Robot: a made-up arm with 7 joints.
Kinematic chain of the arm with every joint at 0, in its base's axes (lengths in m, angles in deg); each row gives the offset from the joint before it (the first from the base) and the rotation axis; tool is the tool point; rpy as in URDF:
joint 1: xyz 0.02 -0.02 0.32 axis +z
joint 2: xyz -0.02 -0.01 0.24 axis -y
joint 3: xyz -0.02 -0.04 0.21 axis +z
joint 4: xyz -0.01 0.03 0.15 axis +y
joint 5: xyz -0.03 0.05 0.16 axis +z
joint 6: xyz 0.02 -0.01 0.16 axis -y
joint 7: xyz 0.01 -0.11 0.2 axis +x
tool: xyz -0.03 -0.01 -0.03 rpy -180 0 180
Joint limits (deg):
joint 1: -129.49..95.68
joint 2: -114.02..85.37
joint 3: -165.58..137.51
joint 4: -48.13..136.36
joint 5: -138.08..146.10
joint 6: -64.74..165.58
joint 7: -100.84..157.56
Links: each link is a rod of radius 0.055 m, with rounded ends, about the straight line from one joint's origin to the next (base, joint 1, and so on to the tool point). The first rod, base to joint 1, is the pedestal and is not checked.
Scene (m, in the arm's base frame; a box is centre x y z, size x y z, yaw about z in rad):
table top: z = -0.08
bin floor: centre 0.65 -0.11 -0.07 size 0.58 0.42 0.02 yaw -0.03
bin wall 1: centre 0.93 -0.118 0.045 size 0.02 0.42 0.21 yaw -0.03
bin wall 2: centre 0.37 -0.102 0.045 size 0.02 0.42 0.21 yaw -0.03
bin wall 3: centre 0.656 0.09 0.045 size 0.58 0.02 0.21 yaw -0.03
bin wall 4: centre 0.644 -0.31 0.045 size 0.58 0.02 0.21 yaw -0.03
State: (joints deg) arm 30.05 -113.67 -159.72 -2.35 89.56 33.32 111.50
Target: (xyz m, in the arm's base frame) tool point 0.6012 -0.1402 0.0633
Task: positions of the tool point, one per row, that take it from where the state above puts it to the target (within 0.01 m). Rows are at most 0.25 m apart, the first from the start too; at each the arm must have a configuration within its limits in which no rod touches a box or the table.
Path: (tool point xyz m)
1: 0.7777 0.2910 0.3411
2: 0.8359 0.2274 0.4169
3: 0.8740 0.1504 0.4992
4: 0.8888 0.0644 0.5850
5: 0.8783 -0.0249 0.6709
6: 0.8624 -0.0793 0.4403
7: 0.7653 -0.1226 0.2277
8: 0.6012 -0.1403 0.0634

